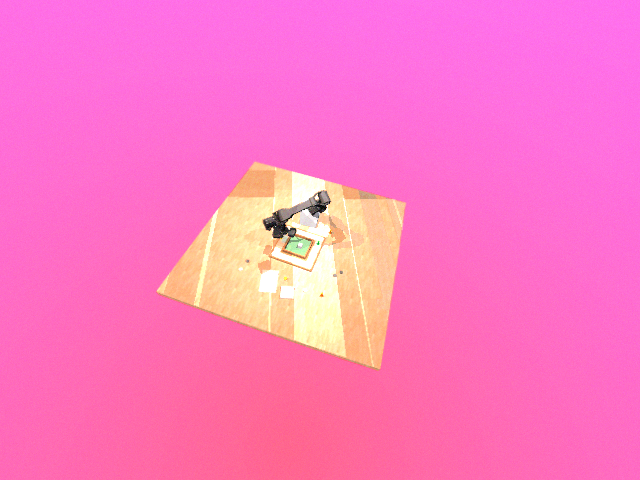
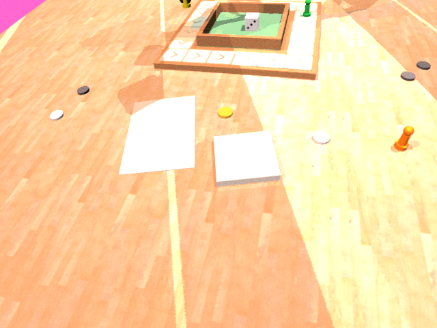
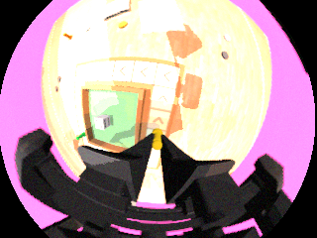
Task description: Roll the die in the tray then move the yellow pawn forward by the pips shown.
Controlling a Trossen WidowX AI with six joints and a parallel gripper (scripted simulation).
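My gripper tip is 110 mm to the right of the green tray floor, 60 mm above it and 30 mm past it. Round my gripper tip: green pawn 220 mm to the left, 100 mm behind, 40 mm below; yellow pawn 10 mm above; white die 120 mm to the left, 40 mm below, 30 mm behind.
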